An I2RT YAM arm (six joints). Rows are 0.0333 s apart.
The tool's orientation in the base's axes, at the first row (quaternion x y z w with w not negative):
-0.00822 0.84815 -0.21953 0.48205
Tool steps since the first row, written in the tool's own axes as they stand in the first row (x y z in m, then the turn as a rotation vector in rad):
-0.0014 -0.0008 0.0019 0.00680 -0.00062 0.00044
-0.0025 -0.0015 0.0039 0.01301 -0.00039 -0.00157
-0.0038 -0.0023 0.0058 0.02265 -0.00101 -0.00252
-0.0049 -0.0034 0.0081 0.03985 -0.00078 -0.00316
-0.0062 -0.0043 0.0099 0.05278 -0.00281 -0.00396
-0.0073 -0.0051 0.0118 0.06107 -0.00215 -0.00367
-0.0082 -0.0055 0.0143 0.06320 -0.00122 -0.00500
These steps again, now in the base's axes. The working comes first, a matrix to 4 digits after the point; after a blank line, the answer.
The tool's axes in the first row as the columns of a matrix, in the base's axes (used below as rounded here):
-0.5351 0.1977 0.8213
-0.2256 0.9035 -0.3645
-0.8141 -0.3803 -0.4389

0.0022 -0.0011 0.0006 -0.00340 -0.00225 -0.00549
0.0042 -0.0022 0.0009 -0.00833 -0.00272 -0.00975
0.0063 -0.0033 0.0014 -0.01439 -0.00510 -0.01695
0.0086 -0.0049 0.0017 -0.02407 -0.00854 -0.03076
0.0106 -0.0061 0.0023 -0.03205 -0.01300 -0.04016
0.0126 -0.0073 0.0027 -0.03612 -0.01438 -0.04729
0.0150 -0.0083 0.0025 -0.03817 -0.01354 -0.04879

